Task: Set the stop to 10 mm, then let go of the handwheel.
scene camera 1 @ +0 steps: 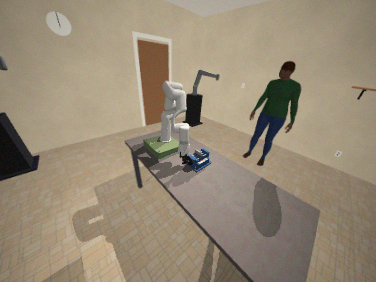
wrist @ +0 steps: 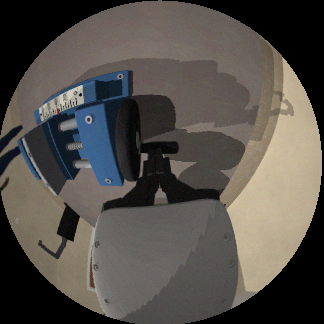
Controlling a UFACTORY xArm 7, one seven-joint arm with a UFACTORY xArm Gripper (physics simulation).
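Where they show: gripper, fingertip midpoint: [scene camera 1: 184, 161] [wrist: 156, 156]; arm's base at its link origin: [scene camera 1: 165, 139].
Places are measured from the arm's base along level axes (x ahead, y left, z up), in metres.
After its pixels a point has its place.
Note:
The blue stop unit [scene camera 1: 202, 161] {z -0.006, x 0.502, y 0.053 m} [wrist: 99, 145] {z 0.042, x 0.451, y -0.029 m} stands on the table beside the arm, with rods, a screw and a dark grey sliding block [wrist: 46, 156] {z 0.045, x 0.447, y 0.053 m}. Its white scale [wrist: 70, 99] {z -0.003, x 0.498, y 0.029 m} has a red pointer [wrist: 58, 111] {z -0.001, x 0.490, y 0.058 m} around the middle; the numbers are too blurred to read exactly. The black handwheel [scene camera 1: 189, 160] {z 0.029, x 0.454, y -0.059 m} [wrist: 128, 140] {z 0.053, x 0.459, y -0.058 m} is on the unit's near end in the wrist view, with a crank handle [wrist: 169, 147] {z 0.004, x 0.425, y -0.095 m} sticking out to the right. My gripper [scene camera 1: 183, 155] {z 0.004, x 0.411, y -0.079 m} [wrist: 156, 156] {z 0.004, x 0.411, y -0.079 m} is shut and empty. Its fingertips are right at the handle, beside the wheel; whether they touch it is unclear.
The grey-brown table [scene camera 1: 230, 200] {z -0.058, x 0.865, y -0.050 m} carries the unit and the arm's green base [scene camera 1: 161, 147] {z 0.006, x 0.116, y -0.121 m}. A person [scene camera 1: 282, 102] in a green sweater stands beyond the table's far side. A black pedestal [scene camera 1: 194, 110] with a grey arm stands behind.

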